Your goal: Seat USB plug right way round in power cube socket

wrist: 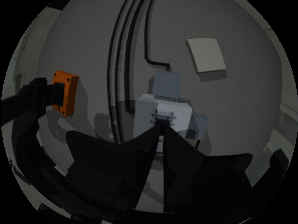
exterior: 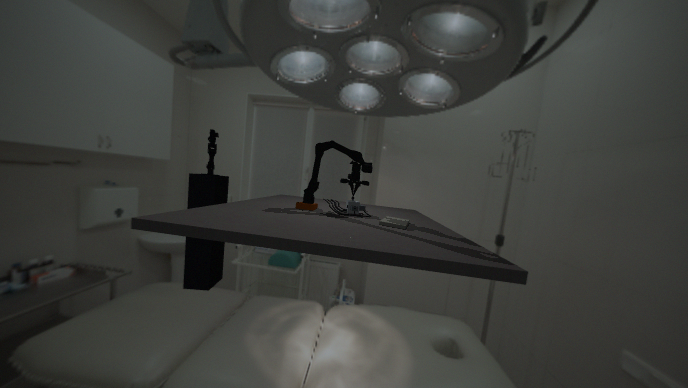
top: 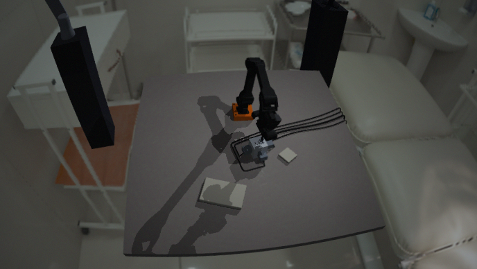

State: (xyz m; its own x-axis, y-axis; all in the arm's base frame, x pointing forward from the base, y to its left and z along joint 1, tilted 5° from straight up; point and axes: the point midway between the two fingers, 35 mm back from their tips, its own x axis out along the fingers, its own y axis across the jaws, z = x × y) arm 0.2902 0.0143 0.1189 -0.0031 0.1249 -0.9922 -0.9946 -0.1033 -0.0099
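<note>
Right now my gripper tip is 2 cm above the USB plug. From my gripper tip the other things lie so: pale slab: 22 cm ahead, 26 cm to the right, 11 cm below; pale tile: 7 cm ahead, 13 cm to the left, 11 cm below.
</note>
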